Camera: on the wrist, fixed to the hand. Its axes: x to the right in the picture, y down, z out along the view.
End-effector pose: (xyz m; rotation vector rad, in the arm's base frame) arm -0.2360 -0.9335 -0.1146 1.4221 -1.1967 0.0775
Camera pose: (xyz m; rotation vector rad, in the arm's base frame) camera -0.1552 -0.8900 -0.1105 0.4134 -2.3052 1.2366
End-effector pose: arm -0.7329 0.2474 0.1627 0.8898 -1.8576 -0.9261
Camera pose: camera -0.6568 0.1958 0.1625 -0.6337 -2.1571 0.2886
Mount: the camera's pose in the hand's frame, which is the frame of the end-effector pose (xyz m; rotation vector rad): 0.0146 -0.0407 -0.0811 0.3271 -0.2376 1.5698
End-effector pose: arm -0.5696 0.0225 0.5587 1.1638 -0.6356 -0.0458
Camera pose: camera -0.5064 0.0685 0.5103 0.6885 -1.6563 1.2971
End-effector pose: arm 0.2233 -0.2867 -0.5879 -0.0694 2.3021 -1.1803
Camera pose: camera 0.1632 -0.2561 -0.5255 1.3405 1.1975 -0.5420
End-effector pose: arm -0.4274 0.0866 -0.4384 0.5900 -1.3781 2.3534
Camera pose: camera -0.4340 0.1782 -0.4367 0.1994 0.8977 -1.7650
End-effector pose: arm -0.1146 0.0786 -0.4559 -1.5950 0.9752 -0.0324
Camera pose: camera -0.1244 0.0024 -0.4054 -0.2191 1.6605 0.9853
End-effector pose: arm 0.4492 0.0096 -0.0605 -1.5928 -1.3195 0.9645
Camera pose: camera 0.5124 0.0180 0.0057 -2.1393 0.2884 2.1301
